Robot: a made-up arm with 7 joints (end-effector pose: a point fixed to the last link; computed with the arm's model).
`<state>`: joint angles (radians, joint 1 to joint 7).
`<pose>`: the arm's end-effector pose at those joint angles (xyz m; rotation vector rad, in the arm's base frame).
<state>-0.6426 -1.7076 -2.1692 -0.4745 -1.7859 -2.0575 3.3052</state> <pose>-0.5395 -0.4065 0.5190 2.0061 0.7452 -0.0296</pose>
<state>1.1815 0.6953 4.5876 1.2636 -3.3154 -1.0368 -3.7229</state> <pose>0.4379 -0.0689 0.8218 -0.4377 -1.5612 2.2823</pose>
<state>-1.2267 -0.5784 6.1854 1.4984 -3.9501 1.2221 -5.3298</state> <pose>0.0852 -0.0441 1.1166 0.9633 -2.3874 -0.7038</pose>
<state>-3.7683 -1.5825 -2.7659 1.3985 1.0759 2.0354 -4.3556</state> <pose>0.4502 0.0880 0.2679 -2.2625 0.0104 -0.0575</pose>
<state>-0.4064 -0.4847 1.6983 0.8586 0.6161 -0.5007 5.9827</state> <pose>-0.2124 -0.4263 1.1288 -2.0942 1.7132 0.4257</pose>
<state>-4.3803 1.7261 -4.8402 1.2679 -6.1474 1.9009 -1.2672</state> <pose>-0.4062 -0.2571 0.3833 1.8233 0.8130 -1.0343</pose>
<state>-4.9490 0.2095 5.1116 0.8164 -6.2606 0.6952 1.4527</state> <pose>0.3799 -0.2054 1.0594 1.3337 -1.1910 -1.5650</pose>
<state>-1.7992 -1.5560 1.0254 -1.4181 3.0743 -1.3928 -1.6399</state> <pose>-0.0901 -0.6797 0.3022 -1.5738 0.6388 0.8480</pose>
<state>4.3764 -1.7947 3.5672 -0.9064 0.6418 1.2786 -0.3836</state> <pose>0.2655 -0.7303 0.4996 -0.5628 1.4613 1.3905</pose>
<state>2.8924 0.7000 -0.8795 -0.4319 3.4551 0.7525 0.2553</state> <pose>-0.3975 0.1093 1.1602 2.4617 0.3195 -0.3370</pose>
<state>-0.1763 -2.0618 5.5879 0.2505 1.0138 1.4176 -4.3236</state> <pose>-0.7326 -0.1517 0.2860 -1.4657 2.0984 0.1011</pose>
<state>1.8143 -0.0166 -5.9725 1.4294 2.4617 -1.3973 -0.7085</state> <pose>-0.1216 -0.3238 0.8276 0.4453 -0.9718 -2.6545</pose>
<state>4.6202 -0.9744 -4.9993 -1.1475 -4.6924 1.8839 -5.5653</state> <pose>-0.1105 -0.5828 0.5772 -0.6990 -0.2692 1.3643</pose>
